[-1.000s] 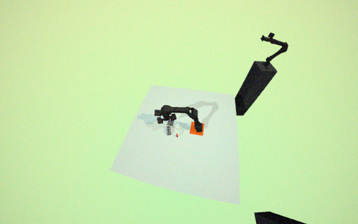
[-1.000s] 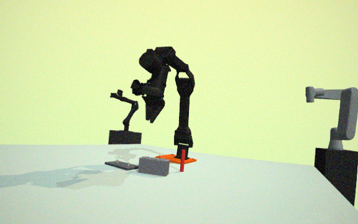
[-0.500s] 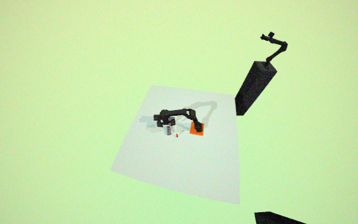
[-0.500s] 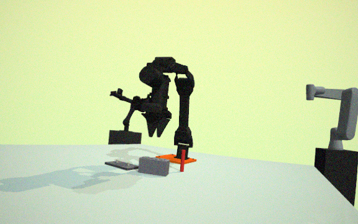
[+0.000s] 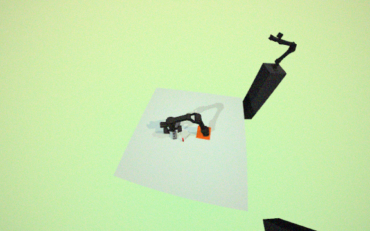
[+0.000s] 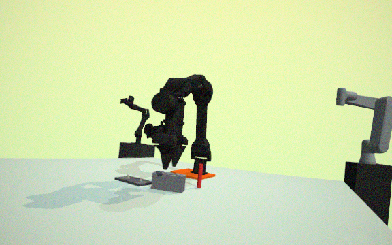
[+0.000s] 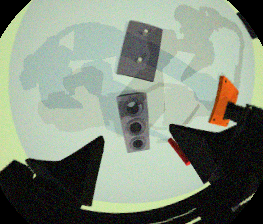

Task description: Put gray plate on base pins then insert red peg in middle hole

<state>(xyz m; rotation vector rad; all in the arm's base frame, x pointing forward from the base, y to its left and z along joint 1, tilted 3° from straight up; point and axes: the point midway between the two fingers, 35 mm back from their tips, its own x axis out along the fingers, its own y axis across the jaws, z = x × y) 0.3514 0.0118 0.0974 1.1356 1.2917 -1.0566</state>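
The gray plate is 30 mm below my gripper tip. From my gripper tip the other things lie so: dark base: 20 mm behind, 140 mm to the right, 60 mm below; red peg: 100 mm behind, 70 mm to the left, 30 mm below.
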